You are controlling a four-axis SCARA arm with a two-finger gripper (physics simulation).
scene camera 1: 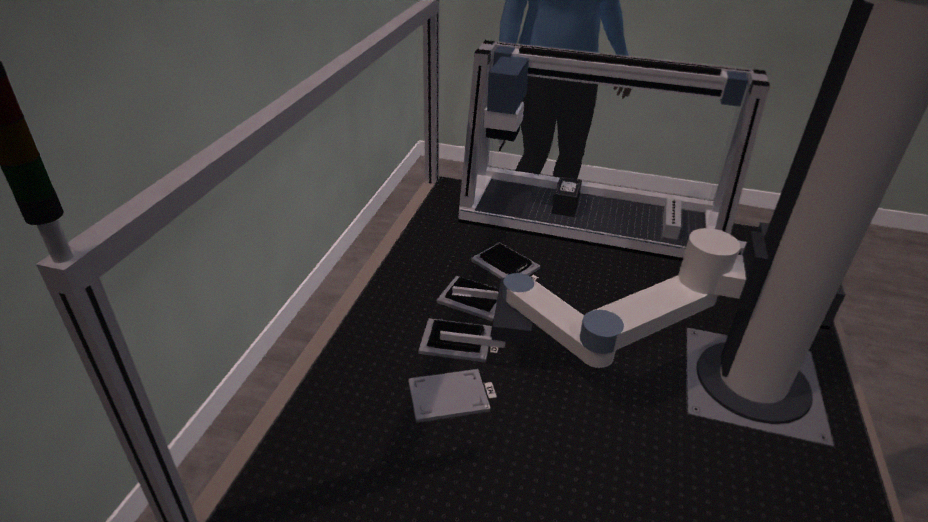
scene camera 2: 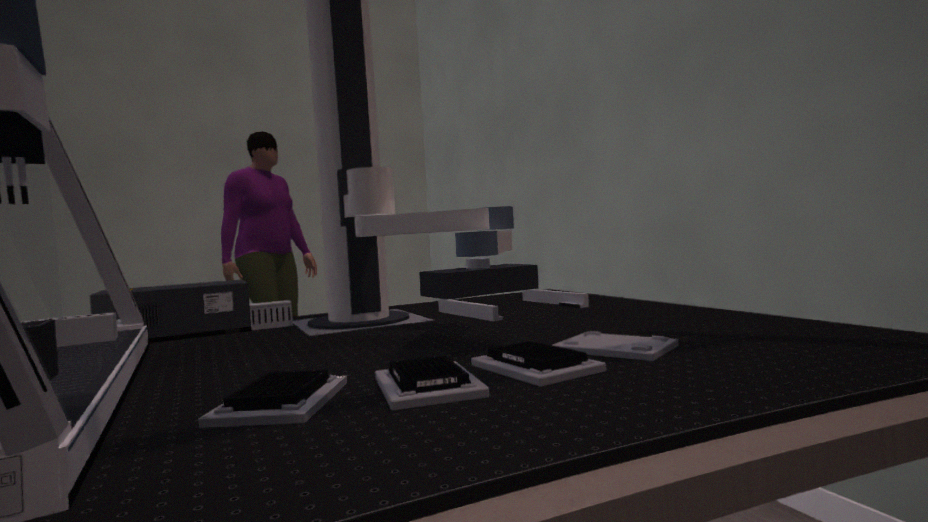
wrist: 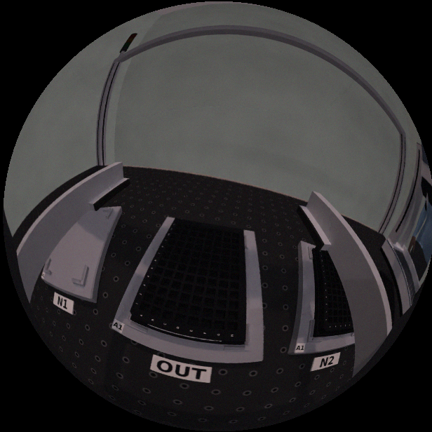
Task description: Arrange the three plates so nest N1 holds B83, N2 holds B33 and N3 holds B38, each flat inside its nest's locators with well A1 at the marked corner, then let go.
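Places are measured from the arm's base along level axes (x ahead, y left, z up), in metres.
Where they show: gripper, fingertip midpoint: (scene camera 1: 446,311) (scene camera 2: 543,306); arm's base, link origin: (scene camera 1: 751,384) (scene camera 2: 359,325).
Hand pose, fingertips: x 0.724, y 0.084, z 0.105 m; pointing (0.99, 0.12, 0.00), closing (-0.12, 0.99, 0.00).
Things, the pixels of their top centre, and the offset from my fingertips. "spot": a spot on its surface instead.
- OUT nest, top centre: (scene camera 2: 535,357) (scene camera 1: 456,336) dz -0.077, dx -0.024, dy -0.003 m
- Nest N1, top centre: (scene camera 2: 615,338) (scene camera 1: 448,390) dz -0.075, dx -0.058, dy +0.173 m
- nest N2, top centre: (scene camera 2: 427,375) (scene camera 1: 473,294) dz -0.076, dx -0.022, dy -0.174 m
- third black plate, top centre: (scene camera 2: 280,382) (scene camera 1: 505,257) dz -0.066, dx -0.069, dy -0.354 m
- dark block, surface spot: (scene camera 1: 566,198) spot: dz +0.018, dx -0.198, dy -0.599 m
- white slotted rack, surface spot: (scene camera 1: 672,217) spot: dz +0.002, dx -0.516, dy -0.616 m
My gripper (scene camera 1: 447,313) (scene camera 2: 543,310) (wrist: 210,180) is open and empty, raised above the OUT nest (scene camera 1: 454,353) (scene camera 2: 541,375) (wrist: 255,310), its fingers wide apart. A black plate (scene camera 1: 447,327) (scene camera 2: 538,355) (wrist: 195,280) lies in the OUT nest and looks flat. Nest N1 (scene camera 1: 447,394) (scene camera 2: 616,344) (wrist: 80,250) is empty, its corner locators bare. Another black plate (scene camera 1: 470,301) (scene camera 2: 428,373) (wrist: 332,300) sits in nest N2 (scene camera 2: 438,397) (wrist: 300,310), partly hidden by a finger in the wrist view. A third black plate (scene camera 1: 504,257) (scene camera 2: 279,389) sits in the nest (scene camera 2: 259,417) nearest the gantry. Plate codes are unreadable.
A gantry machine (scene camera 1: 622,68) stands behind the nests, with a dark block (scene camera 1: 566,198) and a white slotted rack (scene camera 1: 672,217) on its deck. The arm's column (scene camera 1: 804,227) (scene camera 2: 353,129) stands on a base plate. A rail (scene camera 1: 259,126) runs along one side. People stand beyond the table.
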